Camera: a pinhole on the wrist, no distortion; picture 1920 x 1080 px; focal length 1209.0 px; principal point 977.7 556.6 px. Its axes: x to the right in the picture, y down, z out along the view. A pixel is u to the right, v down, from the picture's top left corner.
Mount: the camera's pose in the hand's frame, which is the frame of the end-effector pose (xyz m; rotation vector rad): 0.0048 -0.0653 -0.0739 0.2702 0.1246 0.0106
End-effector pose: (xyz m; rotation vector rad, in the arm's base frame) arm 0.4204 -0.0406 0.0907 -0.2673 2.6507 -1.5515
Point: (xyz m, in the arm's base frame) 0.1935 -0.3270 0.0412
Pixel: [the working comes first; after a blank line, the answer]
In the camera's frame: 0.2275 0.0836 0.3331

1803 860
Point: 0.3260 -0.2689 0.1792
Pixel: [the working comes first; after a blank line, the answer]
In the camera's frame: 0.1021 -0.0479 0.2497

1472 325
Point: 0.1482 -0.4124 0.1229
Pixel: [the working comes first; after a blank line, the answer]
In the camera's frame: 0.2836 -0.0114 0.3950

1846 522
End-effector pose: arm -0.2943 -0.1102 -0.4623 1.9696 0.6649 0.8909
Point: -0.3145 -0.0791 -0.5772
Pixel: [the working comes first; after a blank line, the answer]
In the camera's frame: -0.0447 -0.0265 0.0927

395 212
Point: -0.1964 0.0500 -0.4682
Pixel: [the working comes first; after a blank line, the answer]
In the camera's frame: 0.1574 0.0138 0.0958

outside the picture
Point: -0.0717 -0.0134 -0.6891
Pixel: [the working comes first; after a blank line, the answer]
In the camera's frame: 0.0835 -0.0686 0.3327

1281 307
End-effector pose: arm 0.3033 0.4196 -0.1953 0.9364 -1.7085 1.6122
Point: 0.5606 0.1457 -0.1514
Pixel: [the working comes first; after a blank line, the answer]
In the camera's frame: -0.1380 -0.0742 0.3731

530 316
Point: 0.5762 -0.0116 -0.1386
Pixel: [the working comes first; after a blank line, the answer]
In the camera's frame: -0.1423 -0.0535 0.5303

653 435
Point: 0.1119 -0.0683 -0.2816
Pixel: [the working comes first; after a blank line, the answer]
In the camera's frame: 0.0153 0.4060 0.4732

outside the picture
